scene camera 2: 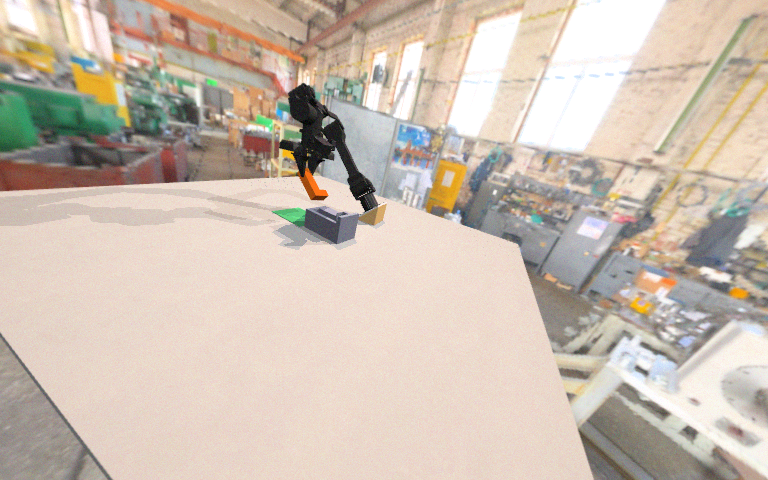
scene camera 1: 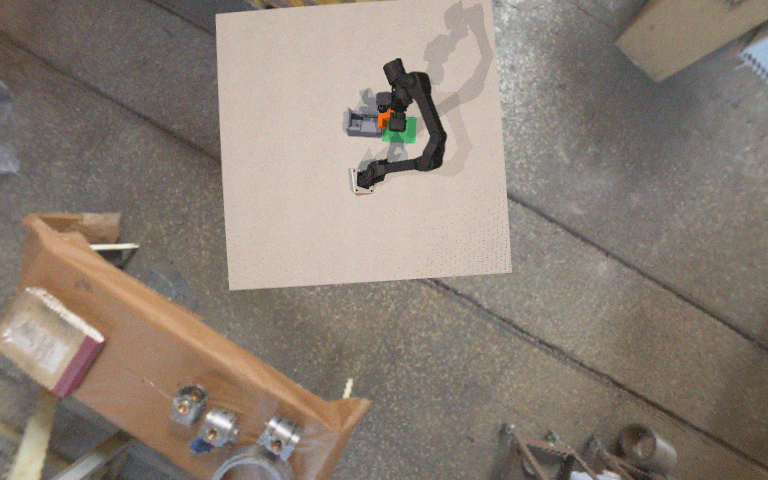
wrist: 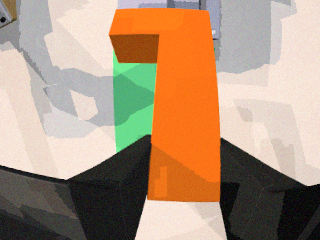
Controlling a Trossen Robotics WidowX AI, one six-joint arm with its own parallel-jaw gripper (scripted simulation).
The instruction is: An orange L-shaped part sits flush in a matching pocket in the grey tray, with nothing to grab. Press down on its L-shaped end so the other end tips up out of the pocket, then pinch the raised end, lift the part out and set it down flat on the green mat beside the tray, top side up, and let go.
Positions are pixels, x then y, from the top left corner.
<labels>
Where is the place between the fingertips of my gripper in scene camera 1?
396,113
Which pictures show my gripper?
Scene camera 2, scene camera 1 and the wrist view: all of them.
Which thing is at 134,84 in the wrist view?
A green mat.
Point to an orange L-shaped part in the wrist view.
At 185,165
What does my gripper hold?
An orange L-shaped part.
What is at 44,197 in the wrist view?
My gripper.
</labels>
